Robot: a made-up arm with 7 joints.
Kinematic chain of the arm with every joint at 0, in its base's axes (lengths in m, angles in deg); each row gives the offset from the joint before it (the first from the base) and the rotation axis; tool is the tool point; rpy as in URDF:
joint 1: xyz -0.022 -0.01 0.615 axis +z
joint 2: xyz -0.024 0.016 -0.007 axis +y
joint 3: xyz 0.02 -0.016 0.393 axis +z
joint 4: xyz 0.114 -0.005 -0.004 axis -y
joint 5: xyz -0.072 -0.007 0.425 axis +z
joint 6: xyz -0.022 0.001 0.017 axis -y
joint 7: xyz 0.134 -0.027 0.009 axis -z
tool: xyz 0.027 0.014 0.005 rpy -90 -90 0
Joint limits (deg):
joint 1: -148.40..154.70
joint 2: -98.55..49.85
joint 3: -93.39..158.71
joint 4: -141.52..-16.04
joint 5: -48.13..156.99
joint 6: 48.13..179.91
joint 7: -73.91..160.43
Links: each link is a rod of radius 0.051 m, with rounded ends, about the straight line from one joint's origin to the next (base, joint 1, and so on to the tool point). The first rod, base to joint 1, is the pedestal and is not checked.
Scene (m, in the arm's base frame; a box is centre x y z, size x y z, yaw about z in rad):
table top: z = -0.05
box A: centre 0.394 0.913 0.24 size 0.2 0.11 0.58 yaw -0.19
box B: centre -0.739 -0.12 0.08 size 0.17 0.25 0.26 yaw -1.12
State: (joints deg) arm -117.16 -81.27 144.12 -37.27 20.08 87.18 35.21
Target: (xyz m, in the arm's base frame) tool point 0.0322 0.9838 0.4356
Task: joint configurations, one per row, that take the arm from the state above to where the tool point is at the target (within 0.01 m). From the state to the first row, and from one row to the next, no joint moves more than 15 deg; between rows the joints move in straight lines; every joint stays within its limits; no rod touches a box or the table.
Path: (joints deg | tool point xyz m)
1: -111.75 -71.13 143.31 -30.27 22.69 91.20 40.53 | 0.5789 0.8291 0.7146
2: -106.34 -60.99 142.50 -23.28 25.29 95.23 45.86 | 0.4473 0.8467 0.9585
3: -100.93 -50.85 141.69 -16.28 27.90 99.25 51.18 | 0.3033 0.7844 1.1795
4: -95.32 -61.51 139.80 -21.95 25.50 97.15 49.81 | 0.2733 0.9138 0.9747
5: -89.71 -72.18 137.90 -27.62 23.11 95.04 48.43 | 0.2238 0.9885 0.7531
6: -84.09 -82.84 136.01 -33.29 20.71 92.93 47.06 | 0.1697 1.0052 0.5306
7: -82.38 -78.52 147.36 -38.60 21.03 84.67 41.05 | 0.1199 0.9985 0.4809
8: -80.66 -74.21 158.71 -43.91 21.36 76.41 35.04 | 0.0321 0.9838 0.4356

